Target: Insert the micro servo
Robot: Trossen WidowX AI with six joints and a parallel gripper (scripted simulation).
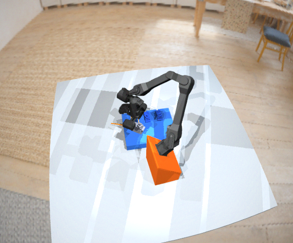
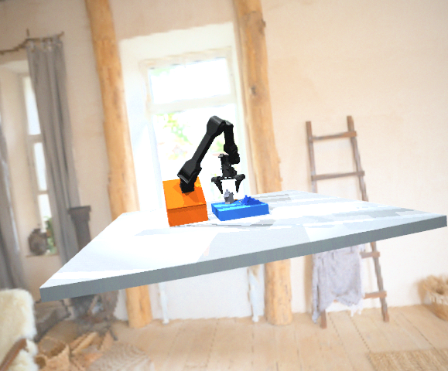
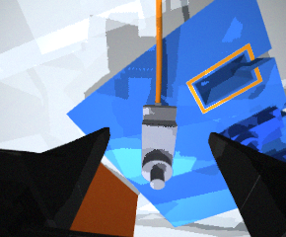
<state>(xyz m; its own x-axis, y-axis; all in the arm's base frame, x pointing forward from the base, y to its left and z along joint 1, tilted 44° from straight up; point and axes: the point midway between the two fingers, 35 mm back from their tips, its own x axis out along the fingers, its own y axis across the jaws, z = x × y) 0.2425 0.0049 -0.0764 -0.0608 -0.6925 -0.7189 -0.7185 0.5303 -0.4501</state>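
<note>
The deck is 4 cm behind my gripper tip, 8 cm to the right of it and 8 cm below it.
</note>
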